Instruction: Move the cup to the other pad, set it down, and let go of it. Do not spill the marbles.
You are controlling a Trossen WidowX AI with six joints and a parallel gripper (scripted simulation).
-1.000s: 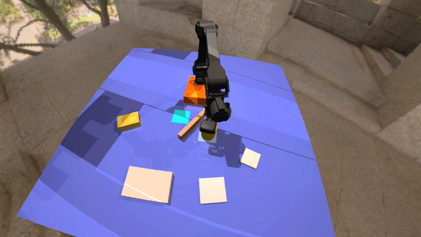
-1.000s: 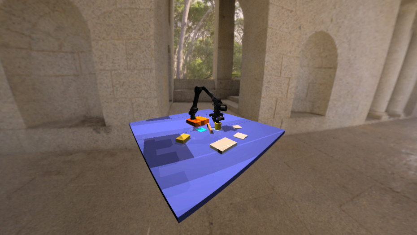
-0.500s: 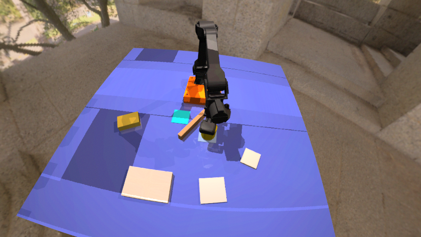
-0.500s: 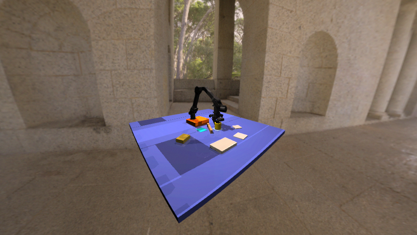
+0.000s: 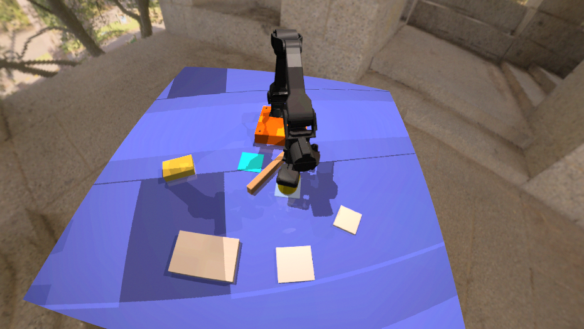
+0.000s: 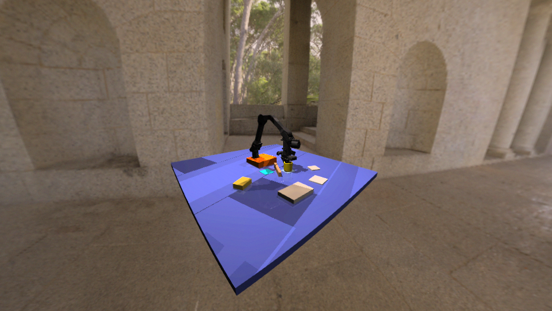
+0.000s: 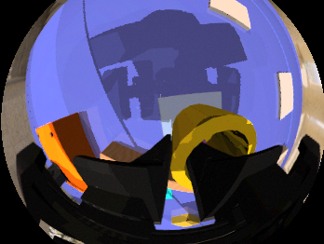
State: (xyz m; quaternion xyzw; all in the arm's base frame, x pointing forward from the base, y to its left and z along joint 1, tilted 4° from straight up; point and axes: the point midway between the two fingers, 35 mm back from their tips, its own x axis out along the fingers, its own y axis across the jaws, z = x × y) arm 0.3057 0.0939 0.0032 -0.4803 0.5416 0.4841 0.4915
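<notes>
Now: the pale blue pad 40 mm below my gripper tip and 30 mm ahead of it. The rest, counted from my gripper tip: yellow cup 20 mm ahead; then wooden bar 80 mm to the right, 30 mm below, 10 mm behind; then cyan pad 150 mm to the right, 50 mm behind, 40 mm below.
</notes>
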